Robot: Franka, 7 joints.
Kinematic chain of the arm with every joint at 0, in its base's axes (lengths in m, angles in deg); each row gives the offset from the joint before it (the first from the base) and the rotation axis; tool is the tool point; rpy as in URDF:
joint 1: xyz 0 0 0.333 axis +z
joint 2: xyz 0 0 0 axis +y
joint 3: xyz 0 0 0.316 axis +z
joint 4: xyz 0.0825 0 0 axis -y
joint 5: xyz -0.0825 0 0.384 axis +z
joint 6: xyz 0 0 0 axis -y
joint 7: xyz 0.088 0 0 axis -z
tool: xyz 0 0 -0.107 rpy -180 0 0
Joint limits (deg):
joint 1: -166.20..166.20
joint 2: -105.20..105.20
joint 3: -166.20..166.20
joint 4: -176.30..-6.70
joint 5: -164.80..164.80
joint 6: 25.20..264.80
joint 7: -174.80..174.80
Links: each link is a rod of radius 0.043 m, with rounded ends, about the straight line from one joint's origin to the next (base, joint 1, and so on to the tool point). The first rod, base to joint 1, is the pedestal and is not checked.
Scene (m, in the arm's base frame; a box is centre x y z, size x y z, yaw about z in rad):
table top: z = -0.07
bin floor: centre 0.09 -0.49 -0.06 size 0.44 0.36 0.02 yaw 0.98
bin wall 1: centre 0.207 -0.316 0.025 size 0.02 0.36 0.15 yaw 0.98
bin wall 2: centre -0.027 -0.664 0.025 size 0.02 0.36 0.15 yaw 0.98
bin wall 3: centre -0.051 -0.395 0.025 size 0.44 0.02 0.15 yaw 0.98
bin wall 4: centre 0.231 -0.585 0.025 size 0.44 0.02 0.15 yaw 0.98
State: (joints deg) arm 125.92 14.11 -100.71 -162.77 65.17 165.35 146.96
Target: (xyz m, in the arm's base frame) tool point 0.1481 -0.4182 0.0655
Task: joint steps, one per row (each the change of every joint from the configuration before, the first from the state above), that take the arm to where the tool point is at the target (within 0.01 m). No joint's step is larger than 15 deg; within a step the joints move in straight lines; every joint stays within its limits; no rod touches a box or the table.
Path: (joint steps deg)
1: -8.72 -5.09 -12.96 3.75 0.24 2.55 0.00
2: -8.73 -5.09 -12.96 3.74 0.25 2.55 0.00
3: -8.72 -5.09 -12.96 3.75 0.24 2.55 0.00
4: -8.72 -5.09 -12.96 3.75 0.25 2.54 0.00
5: -0.68 -10.03 -1.05 3.86 -1.02 -1.74 0.00
6: -0.67 -10.02 -1.05 3.86 -1.01 -1.74 0.00
7: -0.68 -10.02 -1.06 3.86 -1.01 -1.74 0.00

